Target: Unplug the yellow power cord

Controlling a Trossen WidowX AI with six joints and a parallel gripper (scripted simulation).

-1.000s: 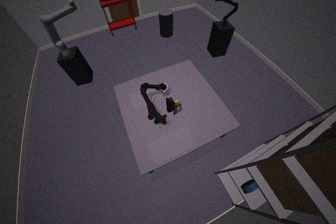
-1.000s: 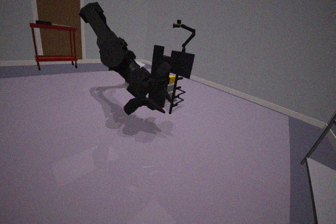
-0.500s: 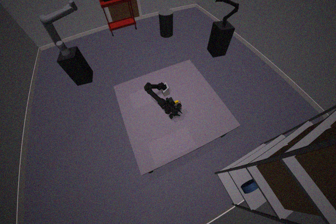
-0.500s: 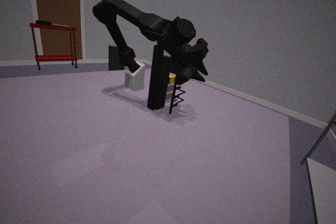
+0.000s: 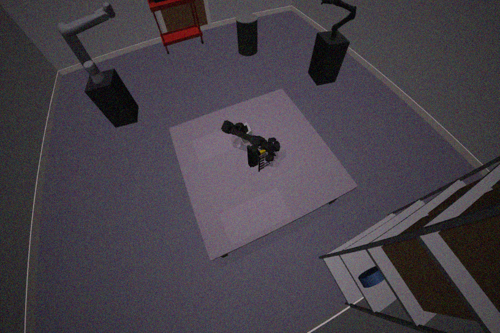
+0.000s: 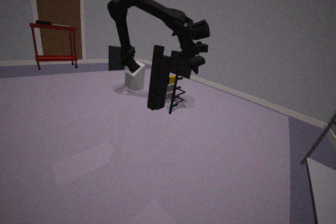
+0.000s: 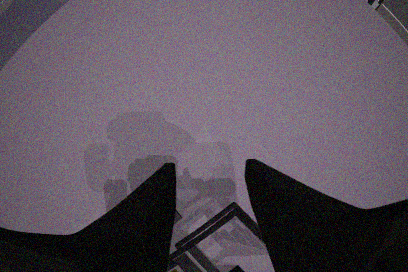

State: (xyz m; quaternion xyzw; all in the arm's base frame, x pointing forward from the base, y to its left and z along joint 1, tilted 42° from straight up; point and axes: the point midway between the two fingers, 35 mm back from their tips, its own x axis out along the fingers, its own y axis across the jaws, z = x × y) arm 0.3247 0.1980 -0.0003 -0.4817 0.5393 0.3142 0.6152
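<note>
Now: gripper tip 70 mm past the yellow plug, 100 mm to the left of it and 50 mm above it.
</note>
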